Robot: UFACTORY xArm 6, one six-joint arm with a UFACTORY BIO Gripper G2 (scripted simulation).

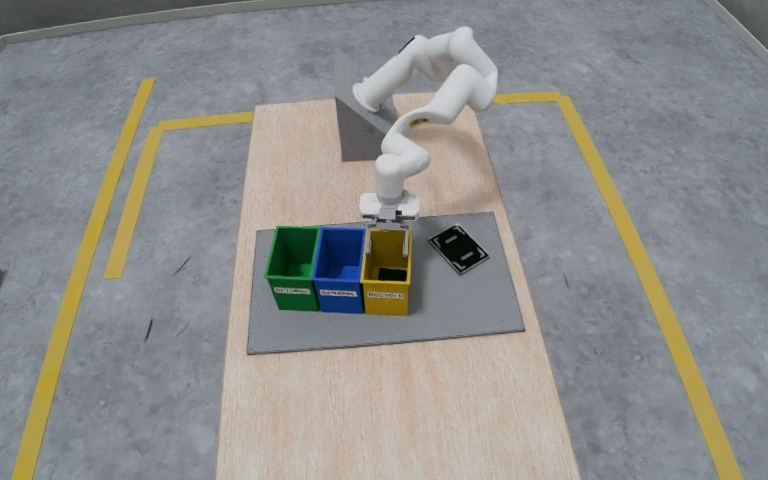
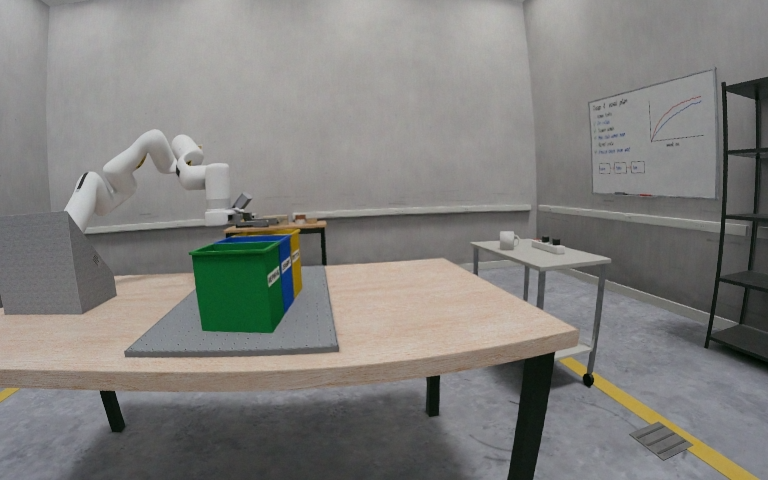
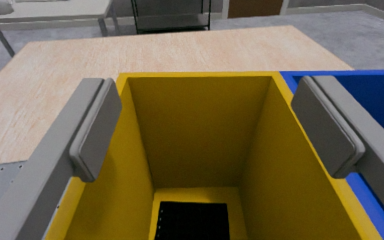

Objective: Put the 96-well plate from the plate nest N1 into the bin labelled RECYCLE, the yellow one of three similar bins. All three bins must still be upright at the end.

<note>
In view: a yellow recycle bin (image 1: 390, 298), a blue bin (image 1: 340, 250) and a green bin (image 2: 237, 291).
The yellow recycle bin is seen too in image 2 (image 2: 294, 240) and in image 3 (image 3: 217, 137). The blue bin shows as well in image 2 (image 2: 284, 248). The green bin also shows in image 1 (image 1: 291, 253). Image 3 does not show the green bin: it is out of frame.
</note>
